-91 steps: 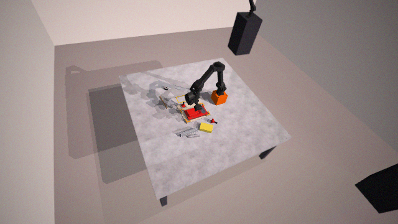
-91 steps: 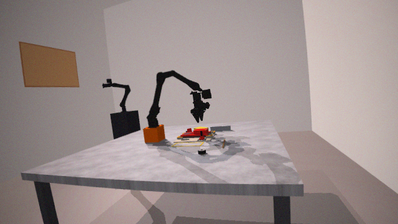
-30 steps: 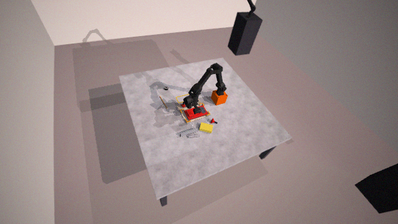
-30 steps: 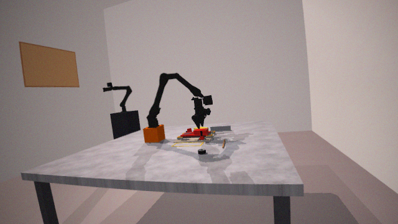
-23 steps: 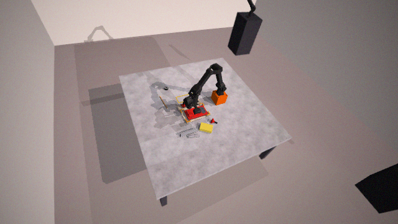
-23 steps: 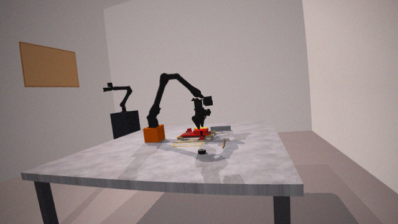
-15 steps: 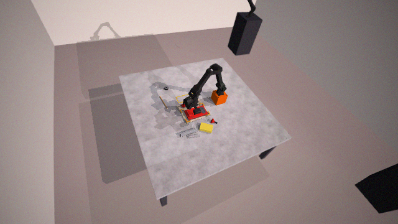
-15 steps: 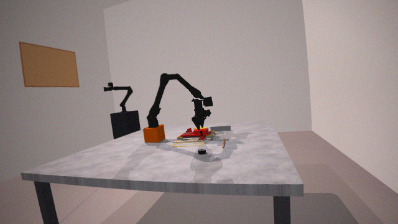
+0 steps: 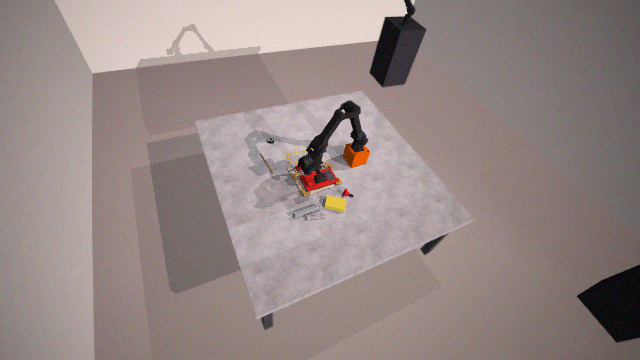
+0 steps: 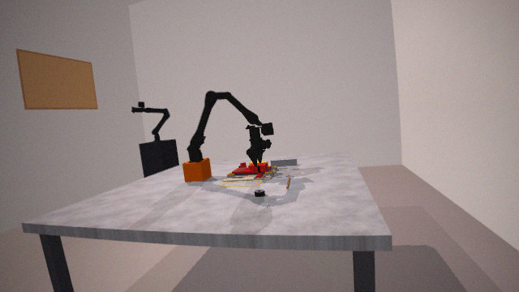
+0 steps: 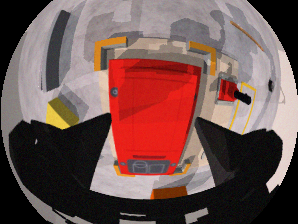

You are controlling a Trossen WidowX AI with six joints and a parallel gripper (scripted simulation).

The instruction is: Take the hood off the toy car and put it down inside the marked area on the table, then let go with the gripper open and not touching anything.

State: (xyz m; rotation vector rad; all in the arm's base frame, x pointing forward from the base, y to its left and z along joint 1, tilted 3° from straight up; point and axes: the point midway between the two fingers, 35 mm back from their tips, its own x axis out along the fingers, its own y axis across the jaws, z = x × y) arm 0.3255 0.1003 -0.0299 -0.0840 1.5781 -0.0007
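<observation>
My gripper tip is now 1 cm above the red hood. The rest, counted from my gripper tip: yellow block 18 cm to the left, 6 cm behind, 3 cm below; then wooden stick 22 cm to the right, 21 cm ahead, 4 cm below; then black wheel 39 cm to the right, 13 cm ahead, 4 cm below.
</observation>
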